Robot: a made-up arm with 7 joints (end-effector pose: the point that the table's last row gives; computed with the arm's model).
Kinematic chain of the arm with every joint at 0, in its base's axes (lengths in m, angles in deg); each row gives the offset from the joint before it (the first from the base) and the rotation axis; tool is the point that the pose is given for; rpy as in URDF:
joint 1: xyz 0 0 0.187 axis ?
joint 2: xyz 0 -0.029 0.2 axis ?
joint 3: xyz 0 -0.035 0.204 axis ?
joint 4: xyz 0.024 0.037 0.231 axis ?
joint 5: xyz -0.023 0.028 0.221 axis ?
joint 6: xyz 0 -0.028 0.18 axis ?
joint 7: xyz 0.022 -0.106 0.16 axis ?
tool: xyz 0 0 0 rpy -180 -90 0
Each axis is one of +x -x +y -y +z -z.
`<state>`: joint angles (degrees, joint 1 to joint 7).
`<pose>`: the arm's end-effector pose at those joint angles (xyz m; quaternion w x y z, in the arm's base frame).
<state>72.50 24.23 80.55 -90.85 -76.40 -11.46 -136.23</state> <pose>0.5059 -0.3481 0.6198 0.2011 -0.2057 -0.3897 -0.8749</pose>
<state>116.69 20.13 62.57 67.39 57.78 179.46 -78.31</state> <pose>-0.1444 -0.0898 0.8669 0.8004 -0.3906 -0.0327 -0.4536</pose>
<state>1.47 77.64 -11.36 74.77 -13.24 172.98 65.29</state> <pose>-0.5248 -0.1788 0.7282 0.2603 0.5534 -0.3656 -0.7016</pose>
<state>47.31 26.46 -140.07 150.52 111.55 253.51 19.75</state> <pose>0.2510 -0.2457 0.5163 0.9507 -0.1363 -0.2690 -0.0720</pose>
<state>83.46 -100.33 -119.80 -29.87 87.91 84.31 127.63</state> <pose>0.0246 0.8625 0.2635 0.4900 -0.8592 -0.0450 0.1405</pose>
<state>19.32 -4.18 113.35 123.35 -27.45 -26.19 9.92</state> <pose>-0.2191 0.3560 0.5387 0.5115 0.3867 0.7660 0.0471</pose>
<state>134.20 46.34 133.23 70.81 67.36 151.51 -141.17</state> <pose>0.1588 -0.4594 0.5976 0.8163 0.4377 -0.1194 -0.3575</pose>
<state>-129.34 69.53 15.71 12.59 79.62 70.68 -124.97</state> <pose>0.3916 0.6423 0.9083 0.8560 -0.1816 0.4801 0.0606</pose>
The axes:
joint 1: +z
joint 2: -y
joint 3: +z
joint 4: +y
joint 5: +z
joint 6: -y
joint 7: +x

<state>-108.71 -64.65 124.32 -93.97 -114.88 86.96 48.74</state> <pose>-0.6119 -0.1084 0.5209 0.4219 -0.4310 -0.7779 0.1762</pose>
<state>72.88 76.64 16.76 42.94 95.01 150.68 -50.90</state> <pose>-0.1406 -0.4498 0.7969 0.8671 0.0730 0.3950 -0.2945</pose>
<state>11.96 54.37 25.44 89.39 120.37 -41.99 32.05</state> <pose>-0.1908 0.3475 0.9311 0.3942 -0.6171 -0.6088 0.3051</pose>
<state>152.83 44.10 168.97 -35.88 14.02 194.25 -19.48</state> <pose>0.3431 -0.1506 0.9237 0.2010 -0.7355 0.0438 0.6455</pose>
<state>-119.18 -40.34 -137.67 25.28 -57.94 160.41 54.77</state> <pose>-0.3335 -0.4144 0.9166 0.5175 0.7252 -0.1585 -0.4257</pose>
